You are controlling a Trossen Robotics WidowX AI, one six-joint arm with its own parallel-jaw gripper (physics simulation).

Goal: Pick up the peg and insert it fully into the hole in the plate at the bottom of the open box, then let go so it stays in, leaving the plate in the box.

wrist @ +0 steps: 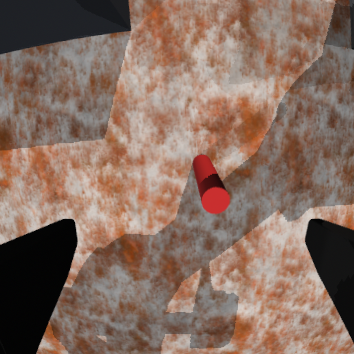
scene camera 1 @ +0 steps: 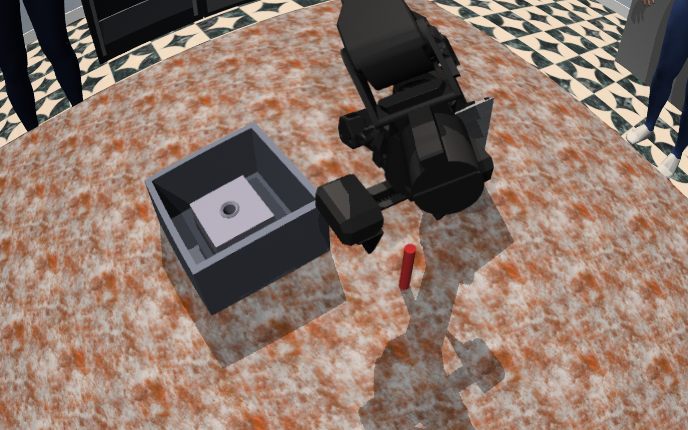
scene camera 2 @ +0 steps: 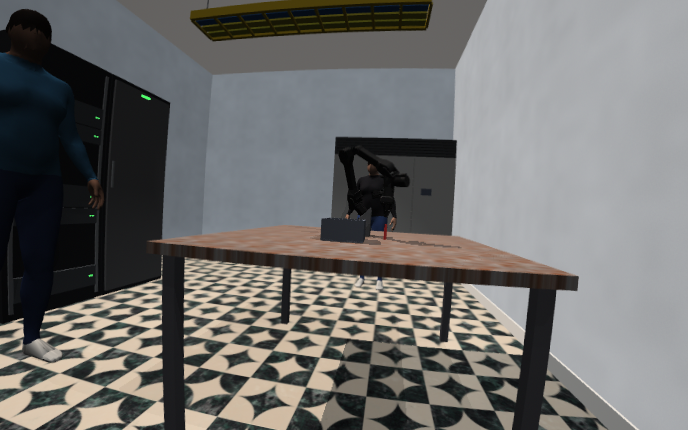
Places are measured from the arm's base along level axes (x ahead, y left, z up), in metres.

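Pixels of known places: gripper, between the fingertips: [wrist: 194, 231] [scene camera 1: 403, 233] [scene camera 2: 385, 217]; arm's base, origin of its link: [scene camera 2: 364, 213].
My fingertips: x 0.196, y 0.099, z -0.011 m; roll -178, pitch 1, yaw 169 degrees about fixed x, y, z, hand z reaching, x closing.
For each thing: its top centre in the pictures, then the offset to it from my fingertips. Level surfaces: height alone.
- red peg, centre of its top: [wrist: 215, 200] [scene camera 1: 410, 248] [scene camera 2: 385, 224] 0.012 m back, 0.003 m left, 0.036 m down
- dark grey open box, centre of its top: [scene camera 1: 224, 188] [scene camera 2: 345, 219] 0.106 m ahead, 0.206 m right, 0.018 m down
- pale square plate, centre of its top: [scene camera 1: 229, 208] 0.106 m ahead, 0.206 m right, 0.055 m down
- mottled table, height of its surface: 0.116 m down
The red peg [scene camera 1: 407, 267] [scene camera 2: 385, 231] [wrist: 209, 182] stands upright on the table, to the right of the box in scene camera 1. The dark grey open box [scene camera 1: 268, 273] [scene camera 2: 342, 230] [wrist: 50, 22] holds the pale square plate [scene camera 1: 248, 200], whose round hole [scene camera 1: 229, 209] faces up and is empty. My gripper [scene camera 1: 405, 234] [wrist: 194, 231] is open and empty, above the table beside the box. In the wrist view the peg's top lies between the two fingers sideways, a little above the line of their tips. In scene camera 1 the far finger is mostly hidden by the gripper body.
A grey panel [scene camera 1: 479, 121] shows partly behind the arm, to the right of the gripper body. One finger's housing appears close to the box's right corner in scene camera 1. Shadows of the arm and box fall over the mottled table [scene camera 1: 76, 304] [scene camera 2: 243, 245].
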